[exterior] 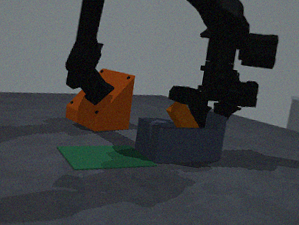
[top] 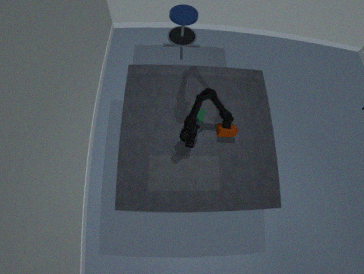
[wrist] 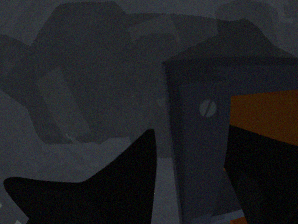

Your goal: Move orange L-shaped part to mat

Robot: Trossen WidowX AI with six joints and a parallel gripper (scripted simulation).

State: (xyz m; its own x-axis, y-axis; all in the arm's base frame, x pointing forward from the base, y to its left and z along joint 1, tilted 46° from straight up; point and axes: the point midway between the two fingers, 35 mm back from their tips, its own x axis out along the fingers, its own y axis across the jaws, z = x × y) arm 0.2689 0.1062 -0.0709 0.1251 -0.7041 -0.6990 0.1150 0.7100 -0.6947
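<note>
The orange l-shaped part is 50 mm to the right of my gripper tip, 10 mm behind it and 10 mm above it. From my gripper tip the other things lie so: green mat (220 mm to the right, 50 mm below, 30 mm behind).
</note>
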